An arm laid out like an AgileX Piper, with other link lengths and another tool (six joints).
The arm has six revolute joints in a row. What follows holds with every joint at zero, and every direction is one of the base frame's. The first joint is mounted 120.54 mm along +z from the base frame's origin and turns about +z. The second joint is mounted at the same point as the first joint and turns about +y. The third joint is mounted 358.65 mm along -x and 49.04 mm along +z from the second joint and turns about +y. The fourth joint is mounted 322.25 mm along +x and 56.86 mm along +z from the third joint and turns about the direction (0.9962, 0, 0.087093). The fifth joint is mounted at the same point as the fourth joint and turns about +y. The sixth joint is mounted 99.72 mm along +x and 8.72 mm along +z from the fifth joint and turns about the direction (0.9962, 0, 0.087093). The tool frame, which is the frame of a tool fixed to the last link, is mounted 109.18 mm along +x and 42.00 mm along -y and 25.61 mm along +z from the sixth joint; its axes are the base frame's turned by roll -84.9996, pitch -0.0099 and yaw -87.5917 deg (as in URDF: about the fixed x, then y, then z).
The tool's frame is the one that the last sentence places.
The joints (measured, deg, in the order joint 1, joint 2, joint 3, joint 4, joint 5, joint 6), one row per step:
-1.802, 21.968, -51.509, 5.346, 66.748, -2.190
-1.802, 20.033, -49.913, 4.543, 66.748, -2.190
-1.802, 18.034, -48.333, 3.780, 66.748, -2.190
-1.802, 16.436, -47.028, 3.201, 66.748, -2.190
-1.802, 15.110, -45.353, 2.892, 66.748, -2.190
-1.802, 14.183, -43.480, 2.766, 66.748, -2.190
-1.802, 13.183, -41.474, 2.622, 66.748, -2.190
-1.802, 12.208, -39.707, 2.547, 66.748, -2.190
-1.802, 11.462, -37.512, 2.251, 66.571, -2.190
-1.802, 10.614, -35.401, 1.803, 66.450, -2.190
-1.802, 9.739, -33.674, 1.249, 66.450, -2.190
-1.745, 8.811, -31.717, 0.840, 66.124, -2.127
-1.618, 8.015, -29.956, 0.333, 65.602, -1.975
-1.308, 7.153, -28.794, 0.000, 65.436, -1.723
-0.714, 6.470, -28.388, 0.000, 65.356, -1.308
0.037, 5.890, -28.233, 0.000, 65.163, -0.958
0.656, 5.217, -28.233, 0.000, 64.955, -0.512
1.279, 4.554, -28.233, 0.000, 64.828, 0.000
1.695, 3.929, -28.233, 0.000, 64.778, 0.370
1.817, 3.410, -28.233, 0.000, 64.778, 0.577
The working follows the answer.
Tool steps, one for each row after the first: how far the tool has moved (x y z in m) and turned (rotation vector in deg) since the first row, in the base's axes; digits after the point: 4 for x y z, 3 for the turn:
-0.0068, -0.0024, -0.0078, -0.670, -0.318, -0.457
-0.0136, -0.0048, -0.0156, -1.307, -0.717, -0.896
-0.0187, -0.0065, -0.0222, -1.788, -0.995, -1.232
-0.0215, -0.0074, -0.0324, -2.034, -0.638, -1.404
-0.0219, -0.0078, -0.0451, -2.120, 0.311, -1.458
-0.0225, -0.0083, -0.0586, -2.220, 1.320, -1.520
-0.0234, -0.0085, -0.0705, -2.268, 2.114, -1.546
-0.0225, -0.0095, -0.0855, -2.490, 3.394, -1.686
-0.0225, -0.0110, -0.0999, -2.849, 4.547, -1.902
-0.0233, -0.0128, -0.1115, -3.308, 5.413, -2.170
-0.0234, -0.0141, -0.1240, -3.598, 6.126, -2.345
-0.0230, -0.0155, -0.1346, -3.912, 6.580, -2.553
-0.0238, -0.0161, -0.1417, -4.012, 6.715, -2.552
-0.0247, -0.0151, -0.1436, -3.706, 6.347, -2.212
-0.0252, -0.0139, -0.1434, -3.452, 5.715, -1.682
-0.0263, -0.0129, -0.1419, -3.096, 4.831, -1.343
-0.0275, -0.0120, -0.1406, -2.676, 4.045, -1.028
-0.0289, -0.0115, -0.1396, -2.359, 3.376, -0.833
-0.0302, -0.0114, -0.1389, -2.171, 2.864, -0.835

Tool pose at each row, in the base's axes (x y z in m, rotation vector in deg; rounded; the steps above come from the unrounded poses):
0.1270, -0.0278, 0.4084, -92.215, 88.867, -45.077
0.1201, -0.0302, 0.4006, -92.196, 88.951, -46.142
0.1133, -0.0325, 0.3928, -92.110, 88.963, -47.224
0.1082, -0.0343, 0.3862, -92.054, 88.991, -48.028
0.1055, -0.0352, 0.3760, -92.340, 89.359, -48.097
0.1050, -0.0356, 0.3633, -92.964, 90.070, -47.550
0.1045, -0.0361, 0.3498, -93.629, 90.827, -46.972
0.1036, -0.0363, 0.3379, -94.144, 91.406, -46.474
0.1045, -0.0373, 0.3229, -95.010, 92.405, -45.846
0.1045, -0.0388, 0.3085, -95.844, 93.361, -45.464
0.1036, -0.0406, 0.2969, -96.536, 94.145, -45.403
0.1036, -0.0418, 0.2844, -97.073, 94.764, -45.245
0.1040, -0.0433, 0.2738, -97.443, 95.227, -45.314
0.1032, -0.0439, 0.2667, -97.601, 95.304, -45.306
0.1023, -0.0429, 0.2648, -97.381, 94.777, -45.109
0.1017, -0.0417, 0.2650, -97.161, 93.877, -45.047
0.1007, -0.0407, 0.2665, -96.580, 92.996, -45.178
0.0995, -0.0398, 0.2678, -95.995, 92.220, -45.190
0.0981, -0.0392, 0.2688, -95.477, 91.621, -45.275
0.0967, -0.0391, 0.2695, -95.019, 91.294, -45.470

